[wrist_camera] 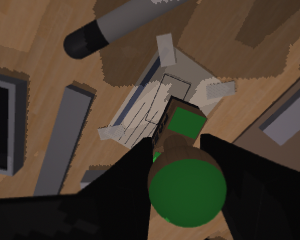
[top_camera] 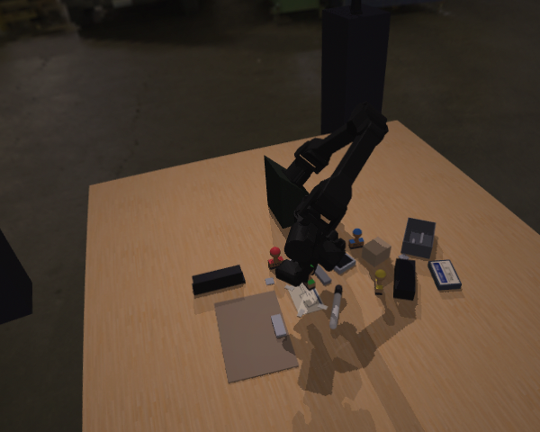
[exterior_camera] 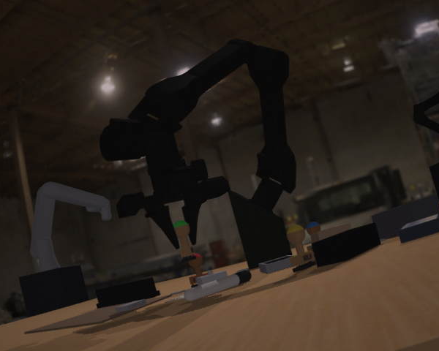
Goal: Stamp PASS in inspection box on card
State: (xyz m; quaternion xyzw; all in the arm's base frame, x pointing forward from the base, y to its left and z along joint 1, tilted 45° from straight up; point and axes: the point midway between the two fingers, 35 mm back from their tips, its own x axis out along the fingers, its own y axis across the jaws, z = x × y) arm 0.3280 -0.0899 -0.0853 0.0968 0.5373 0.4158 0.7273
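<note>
The yellow-knobbed stamp lies 18 cm to the left of my gripper tip, 6 cm below it and 5 cm ahead of it. From my gripper tip the other things lie so: white marker 7 cm below, 6 cm to the left, 4 cm ahead; green-knobbed PASS stamp right at my gripper tip; card 8 cm below, 1 cm behind.
</note>
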